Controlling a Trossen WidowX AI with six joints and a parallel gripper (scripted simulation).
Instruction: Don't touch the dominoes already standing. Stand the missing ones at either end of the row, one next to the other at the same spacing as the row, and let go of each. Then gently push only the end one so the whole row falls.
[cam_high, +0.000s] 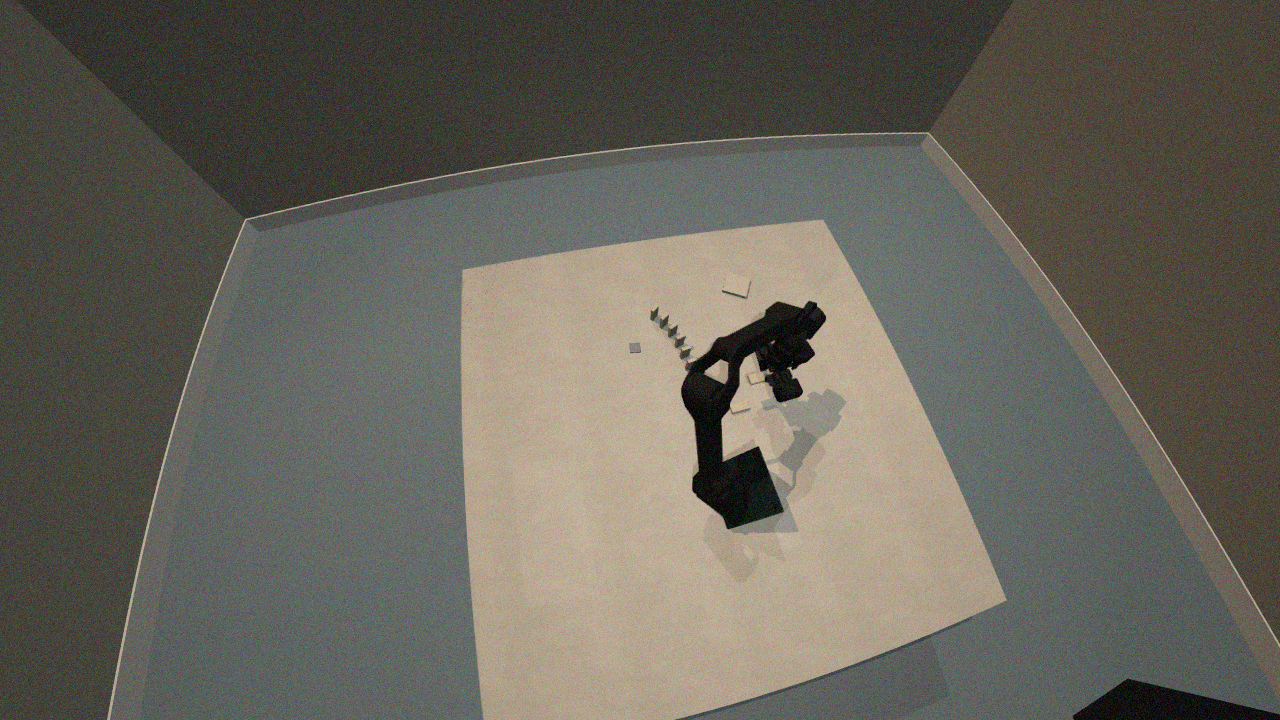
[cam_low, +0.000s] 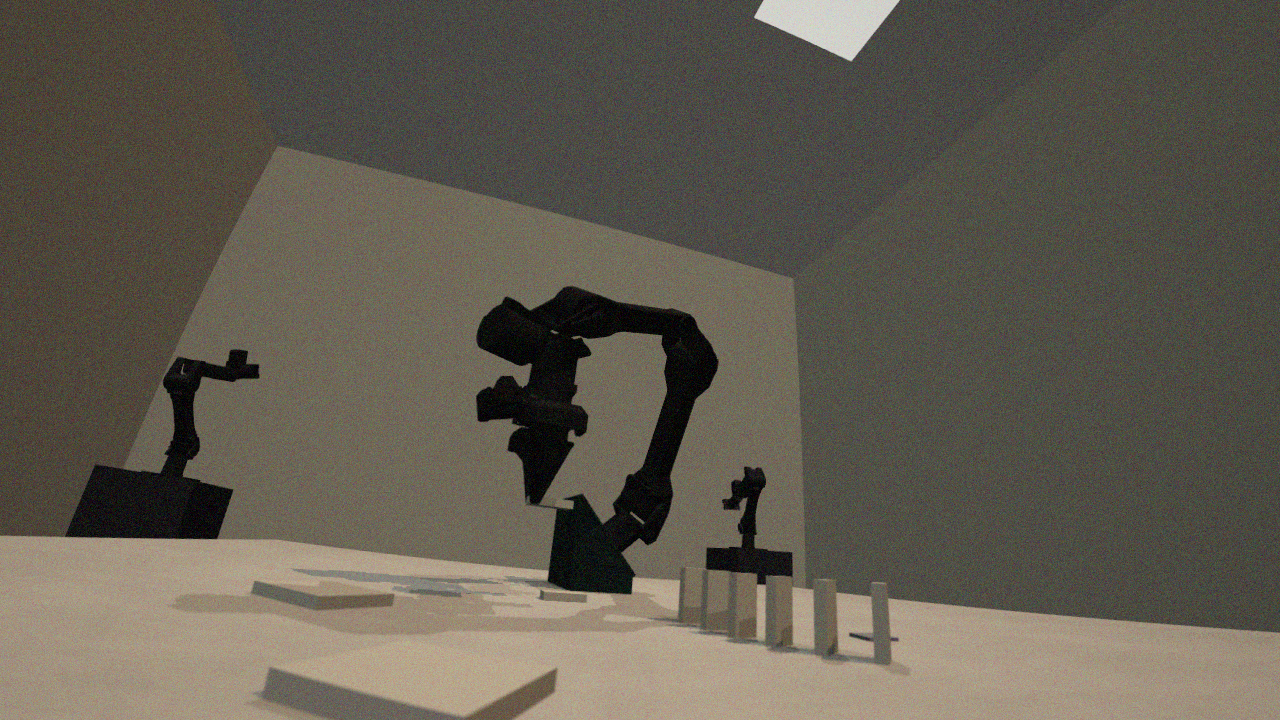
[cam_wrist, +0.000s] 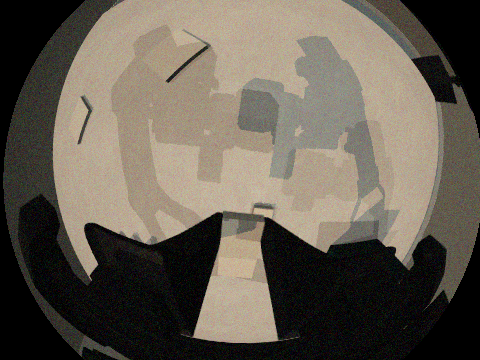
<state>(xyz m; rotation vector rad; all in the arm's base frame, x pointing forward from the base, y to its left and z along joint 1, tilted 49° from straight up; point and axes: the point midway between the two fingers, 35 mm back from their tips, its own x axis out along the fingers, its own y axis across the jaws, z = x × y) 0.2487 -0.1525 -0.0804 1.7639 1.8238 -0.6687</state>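
My gripper tip is now 120 mm short of the mat, 170 mm to the left of it and 100 mm above it. Also, from my gripper tip: grey square: 210 mm ahead, 290 mm to the left, 100 mm below.
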